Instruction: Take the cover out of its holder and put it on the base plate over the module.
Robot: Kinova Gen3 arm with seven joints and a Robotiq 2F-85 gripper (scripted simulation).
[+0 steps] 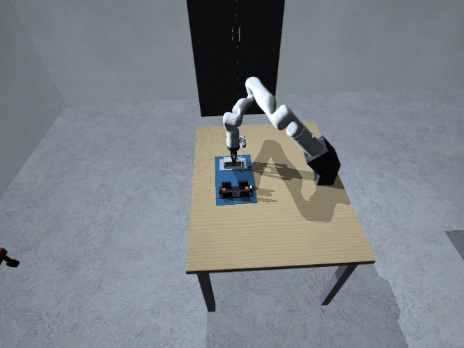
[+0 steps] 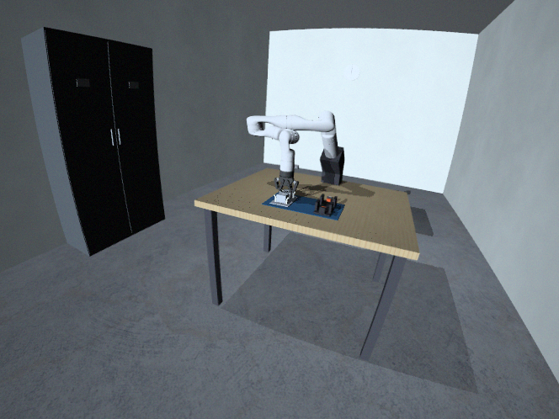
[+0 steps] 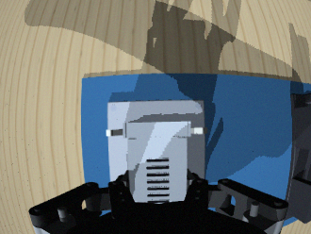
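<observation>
My gripper is now 1 cm above the light grey cover.
</observation>
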